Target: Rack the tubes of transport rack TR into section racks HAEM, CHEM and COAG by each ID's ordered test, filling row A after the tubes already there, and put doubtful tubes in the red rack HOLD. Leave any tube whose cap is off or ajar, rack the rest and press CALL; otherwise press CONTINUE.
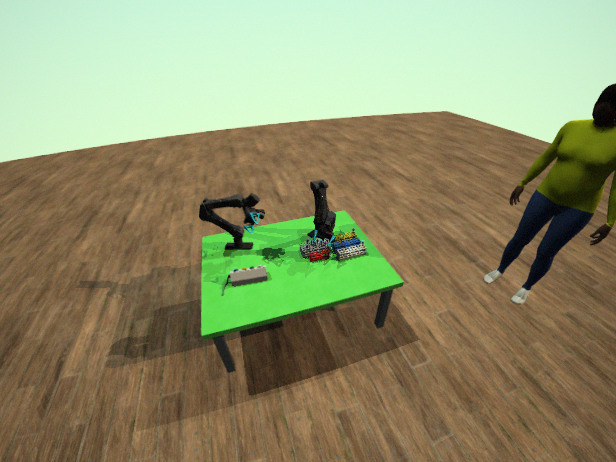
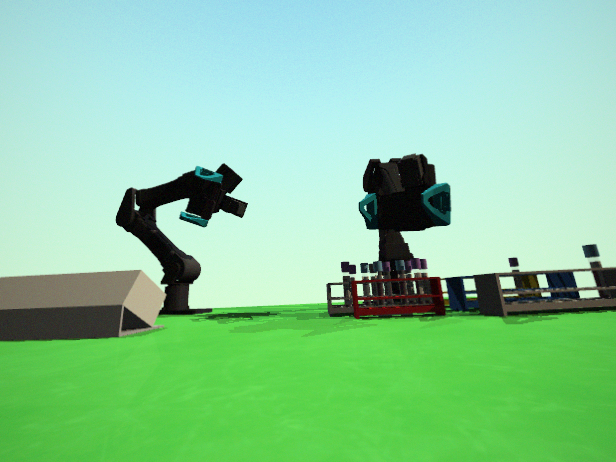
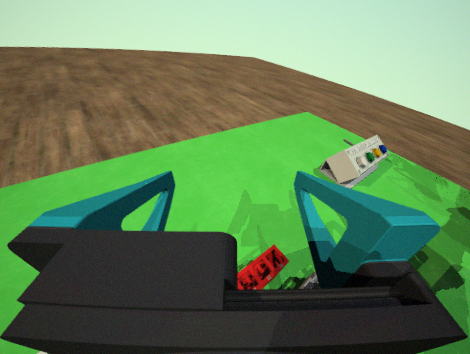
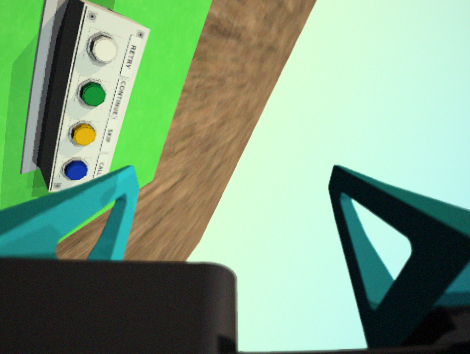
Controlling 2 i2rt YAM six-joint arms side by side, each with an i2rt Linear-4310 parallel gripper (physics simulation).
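Frame: origin at the left arm's base, x ahead, y left, z up, level; centimetres.
Where they show: left gripper, between the fingertips: (image 1: 320, 244) (image 2: 388, 203) (image 3: 234, 177); right gripper, between the fingertips: (image 1: 254, 229) (image 2: 191, 197) (image 4: 233, 176); right arm's base, origin of its link: (image 1: 239, 246) (image 2: 175, 313).
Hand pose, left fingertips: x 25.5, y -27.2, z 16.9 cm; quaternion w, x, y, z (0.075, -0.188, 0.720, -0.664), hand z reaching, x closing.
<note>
Things, the pixels of their top centre, and the offset from my left fingertips. "spot": a spot on its surface instead.
- grey transport rack, a spot on its surface: (image 2: 329, 301) spot: dy -3.4, dx -12.7, dz -14.4 cm
- yellow rack, centre of its top: (image 1: 342, 235) dy +28.8, dx -4.0, dz -11.1 cm
- blue rack, centre of its top: (image 2: 506, 274) (image 1: 346, 241) dy +24.7, dx +2.7, dz -11.1 cm
- whitish rack, centre of its top: (image 2: 548, 270) (image 1: 351, 248) dy +21.0, dx +9.8, dz -11.1 cm
- button box, centre of its top: (image 4: 114, 120) (image 2: 80, 274) (image 3: 369, 144) (image 1: 247, 268) dy -40.2, dx -23.8, dz -8.5 cm
- green CONTINUE, centre of its top: (image 4: 98, 98) dy -36.7, dx -24.6, dz -9.4 cm
- blue CALL, centre of its top: (image 4: 80, 174) dy -45.1, dx -30.0, dz -9.4 cm
The red rack HOLD (image 1: 320, 256) (image 2: 400, 314) (image 3: 274, 255) stands in front of the grey transport rack (image 2: 329, 301), which holds several upright tubes with purple and blue caps. Cap seating and IDs are too small to read. To their right are a yellow rack (image 1: 345, 236), a blue rack (image 1: 346, 245) and a whitish rack (image 1: 351, 253) (image 2: 490, 296); their labels are unreadable. My left gripper (image 1: 324, 240) (image 2: 403, 207) (image 3: 234, 177) is open and empty above the transport rack area. My right gripper (image 1: 252, 224) (image 2: 201, 197) (image 4: 233, 176) is open and empty, high over the table.
A button box (image 1: 248, 276) (image 2: 65, 290) (image 3: 340, 165) (image 4: 115, 30) stands at the front left, with white RETRY, green CONTINUE (image 4: 93, 94), yellow SKIP and blue CALL (image 4: 76, 170) buttons. A cable trails from it. A person (image 1: 575, 170) stands beyond the table's right side.
</note>
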